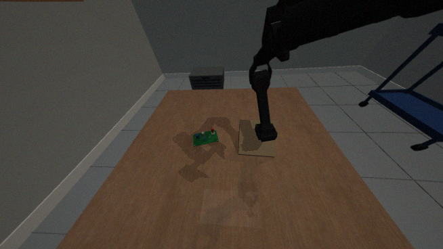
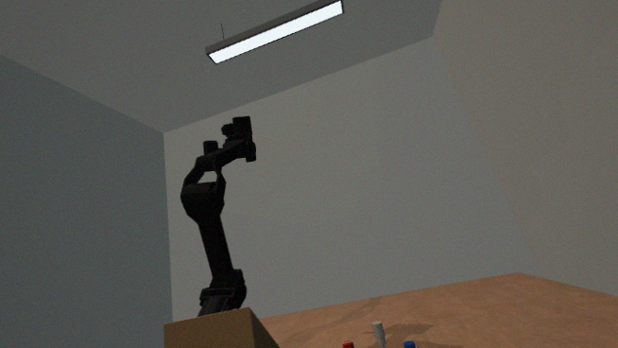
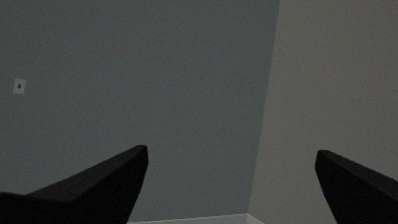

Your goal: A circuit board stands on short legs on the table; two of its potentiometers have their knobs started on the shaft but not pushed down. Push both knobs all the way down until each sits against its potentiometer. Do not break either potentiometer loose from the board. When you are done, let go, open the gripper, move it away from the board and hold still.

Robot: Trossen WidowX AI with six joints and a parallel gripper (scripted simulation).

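The red knob is 61 cm below my gripper tip, 37 cm ahead of it and 34 cm to the right of it.
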